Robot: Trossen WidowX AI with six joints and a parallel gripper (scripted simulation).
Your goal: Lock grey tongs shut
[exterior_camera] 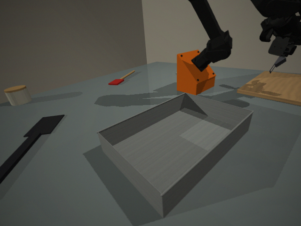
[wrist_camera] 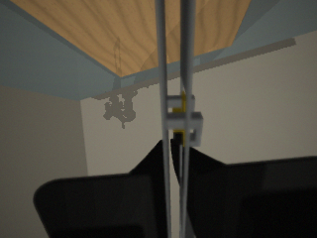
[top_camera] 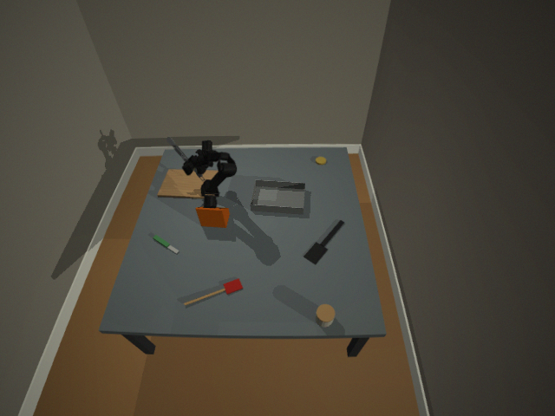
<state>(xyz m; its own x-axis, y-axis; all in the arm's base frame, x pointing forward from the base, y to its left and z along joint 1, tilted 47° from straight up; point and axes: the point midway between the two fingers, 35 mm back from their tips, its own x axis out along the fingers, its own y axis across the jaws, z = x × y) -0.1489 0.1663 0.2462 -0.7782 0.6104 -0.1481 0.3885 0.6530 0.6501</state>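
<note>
Right now my gripper tip is 16 cm above the wooden board. The rest, counted from my gripper tip: white tool 7 cm behind, 47 cm to the right, 16 cm below; roasting tin 55 cm ahead, 18 cm to the right, 14 cm below; red spatula 23 cm ahead, 75 cm to the right, 16 cm below.
</note>
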